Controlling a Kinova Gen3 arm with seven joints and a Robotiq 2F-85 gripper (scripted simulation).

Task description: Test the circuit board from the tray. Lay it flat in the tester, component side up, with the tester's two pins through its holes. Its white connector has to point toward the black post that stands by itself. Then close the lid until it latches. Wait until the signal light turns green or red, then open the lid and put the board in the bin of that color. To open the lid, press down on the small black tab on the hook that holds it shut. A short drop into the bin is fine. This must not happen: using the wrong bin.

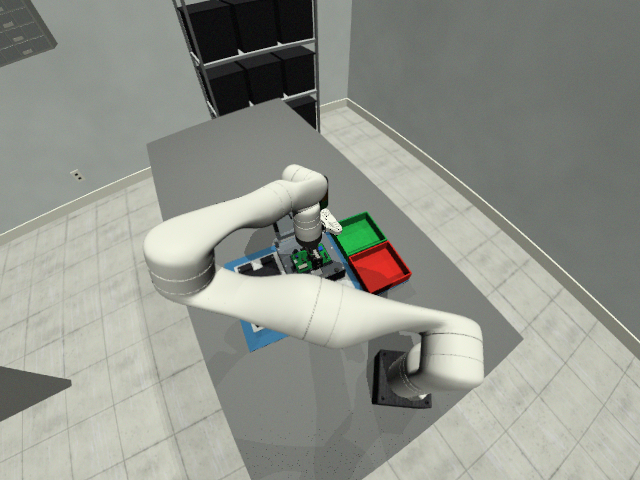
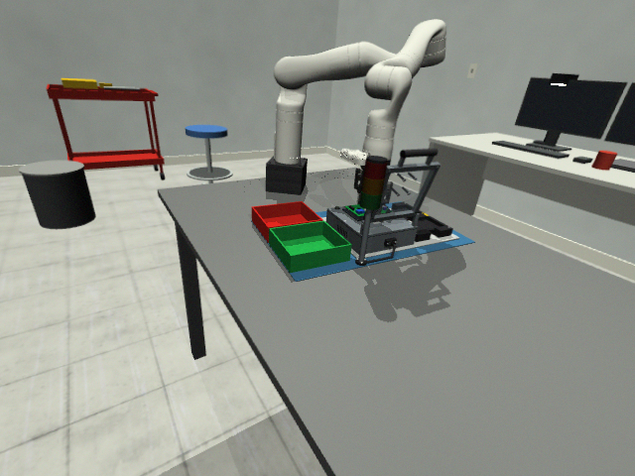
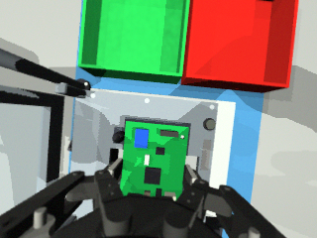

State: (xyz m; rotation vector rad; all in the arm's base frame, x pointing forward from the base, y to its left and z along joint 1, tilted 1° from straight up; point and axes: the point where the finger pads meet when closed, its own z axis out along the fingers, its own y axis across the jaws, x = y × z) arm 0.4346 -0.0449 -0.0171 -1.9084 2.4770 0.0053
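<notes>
Now: hand right at the green circuit board. Round my hand: clear lid: 120 mm ahead, 100 mm above, 30 mm to the right; then tester bed: 10 mm below, 10 mm ahead; then green bin: 200 mm to the right, 70 mm below, 10 mm behind.
</notes>
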